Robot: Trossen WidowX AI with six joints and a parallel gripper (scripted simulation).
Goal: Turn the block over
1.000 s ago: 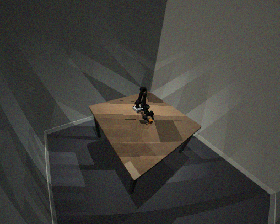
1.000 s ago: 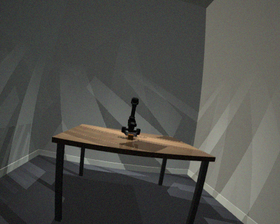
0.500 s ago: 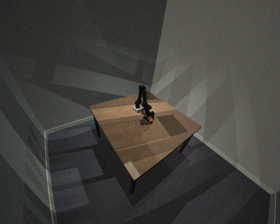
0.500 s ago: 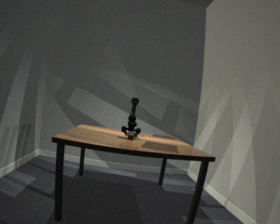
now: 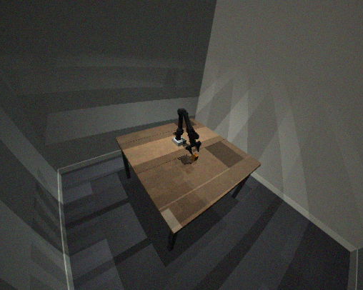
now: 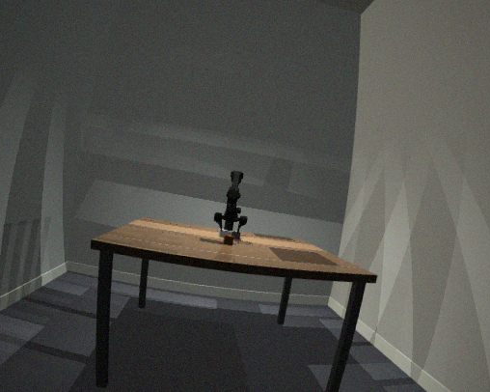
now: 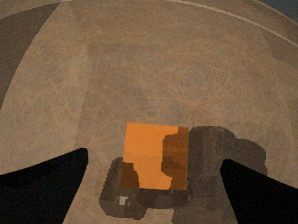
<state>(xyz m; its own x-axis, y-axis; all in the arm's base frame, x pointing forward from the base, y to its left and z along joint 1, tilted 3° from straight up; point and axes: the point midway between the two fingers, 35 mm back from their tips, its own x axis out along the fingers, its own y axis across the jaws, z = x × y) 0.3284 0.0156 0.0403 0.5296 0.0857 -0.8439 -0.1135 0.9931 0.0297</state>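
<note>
The orange block lies 50 mm below my gripper tip and 10 mm behind it.
</note>
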